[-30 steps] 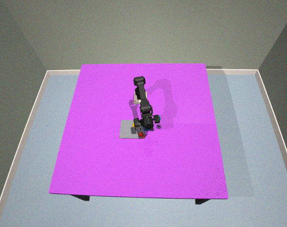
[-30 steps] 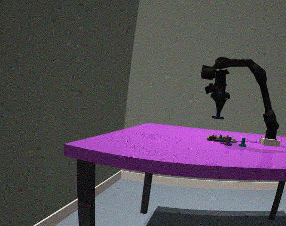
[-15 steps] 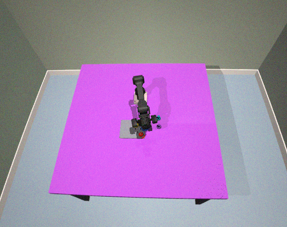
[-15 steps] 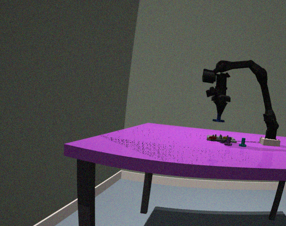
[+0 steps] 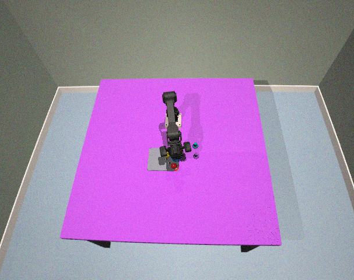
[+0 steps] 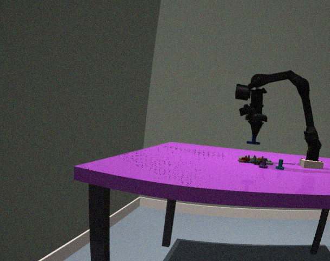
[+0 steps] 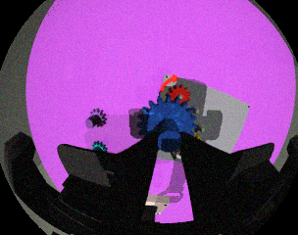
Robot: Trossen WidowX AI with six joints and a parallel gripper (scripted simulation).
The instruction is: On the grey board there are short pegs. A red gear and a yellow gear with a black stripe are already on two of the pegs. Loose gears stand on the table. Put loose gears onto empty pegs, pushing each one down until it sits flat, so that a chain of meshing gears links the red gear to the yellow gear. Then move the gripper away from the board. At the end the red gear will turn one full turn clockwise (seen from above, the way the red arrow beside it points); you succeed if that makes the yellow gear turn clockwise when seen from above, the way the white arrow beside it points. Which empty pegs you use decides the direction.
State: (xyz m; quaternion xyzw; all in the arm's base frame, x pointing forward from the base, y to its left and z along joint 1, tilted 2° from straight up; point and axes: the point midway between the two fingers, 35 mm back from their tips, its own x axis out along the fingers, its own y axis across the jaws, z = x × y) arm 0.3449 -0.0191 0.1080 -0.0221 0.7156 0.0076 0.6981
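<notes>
The red gear is 10 cm below my gripper tip, 2 cm to the right of it and 2 cm ahead of it. Round my gripper tip: red arrow 10 cm below, 4 cm ahead; then yellow gear 10 cm below, 7 cm behind, 6 cm to the right; then blue gear 1 cm below.
</notes>
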